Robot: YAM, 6 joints.
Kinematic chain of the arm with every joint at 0, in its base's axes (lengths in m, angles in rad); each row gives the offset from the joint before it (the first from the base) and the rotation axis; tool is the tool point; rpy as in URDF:
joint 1: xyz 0 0 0.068 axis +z
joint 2: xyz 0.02 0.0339 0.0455 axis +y
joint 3: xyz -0.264 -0.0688 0 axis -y
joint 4: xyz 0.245 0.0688 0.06 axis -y
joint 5: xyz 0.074 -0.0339 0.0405 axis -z
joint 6: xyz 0.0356 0 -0.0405 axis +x
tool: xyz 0 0 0 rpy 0 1.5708 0
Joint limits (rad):
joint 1: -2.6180..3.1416
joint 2: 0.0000..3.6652
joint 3: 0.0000..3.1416
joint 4: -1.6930..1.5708
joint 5: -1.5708..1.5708
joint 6: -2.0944..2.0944
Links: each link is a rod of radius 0.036 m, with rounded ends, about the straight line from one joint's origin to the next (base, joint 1, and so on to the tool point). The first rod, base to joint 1, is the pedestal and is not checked.
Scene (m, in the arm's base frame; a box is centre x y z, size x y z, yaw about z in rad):
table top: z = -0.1
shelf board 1: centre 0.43 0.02 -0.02 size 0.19 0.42 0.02 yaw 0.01
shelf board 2: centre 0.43 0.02 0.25 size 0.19 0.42 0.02 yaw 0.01
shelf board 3: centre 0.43 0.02 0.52 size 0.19 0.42 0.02 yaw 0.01
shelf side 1: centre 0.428 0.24 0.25 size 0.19 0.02 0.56 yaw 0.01
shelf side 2: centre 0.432 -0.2 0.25 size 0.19 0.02 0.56 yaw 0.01
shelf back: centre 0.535 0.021 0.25 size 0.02 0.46 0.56 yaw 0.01
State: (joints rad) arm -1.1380 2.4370 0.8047 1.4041 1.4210 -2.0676
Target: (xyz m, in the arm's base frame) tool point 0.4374 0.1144 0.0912
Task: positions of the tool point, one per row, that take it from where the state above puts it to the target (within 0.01 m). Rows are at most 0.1 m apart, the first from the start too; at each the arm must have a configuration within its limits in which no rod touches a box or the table.
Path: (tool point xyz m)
1: 0.1898 -0.2688 0.0349
2: 0.2439 -0.1942 0.0503
3: 0.2714 -0.1114 0.0645
4: 0.2722 -0.0294 0.0774
5: 0.2495 0.0437 0.0888
6: 0.3018 0.0618 0.0874
7: 0.3510 0.0799 0.0874
8: 0.3964 0.0975 0.0887
9: 0.4374 0.1144 0.0912

